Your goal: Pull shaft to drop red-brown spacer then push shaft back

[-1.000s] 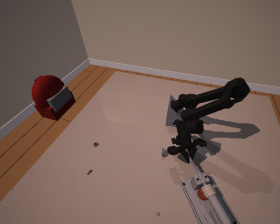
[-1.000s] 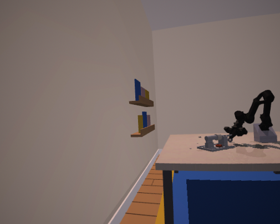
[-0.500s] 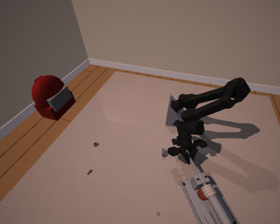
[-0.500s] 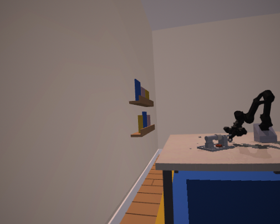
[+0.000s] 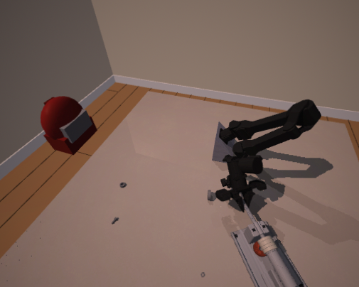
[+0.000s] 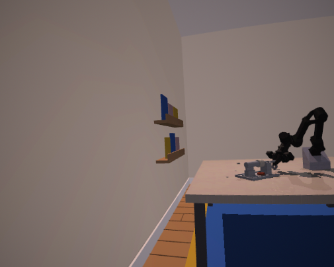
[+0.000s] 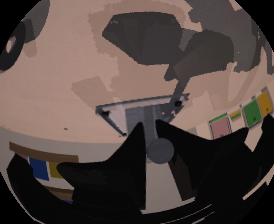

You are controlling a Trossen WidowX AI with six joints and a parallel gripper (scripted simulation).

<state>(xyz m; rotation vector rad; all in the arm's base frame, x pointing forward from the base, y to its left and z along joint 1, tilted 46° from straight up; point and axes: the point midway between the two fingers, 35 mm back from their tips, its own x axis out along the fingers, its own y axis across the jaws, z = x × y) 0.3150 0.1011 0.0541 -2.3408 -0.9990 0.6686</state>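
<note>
Right now my gripper tip is 6 cm short of the thin grey shaft, 4 cm to the right of it and 3 cm below it. From my gripper tip the other things lie so: grey cylinder (6 cm behind, 14 cm to the right, 3 cm below); red-brown spacer (11 cm ahead, 6 cm to the left, 4 cm below); cream spacer (11 cm ahead, 6 cm to the left, 3 cm above).
</note>
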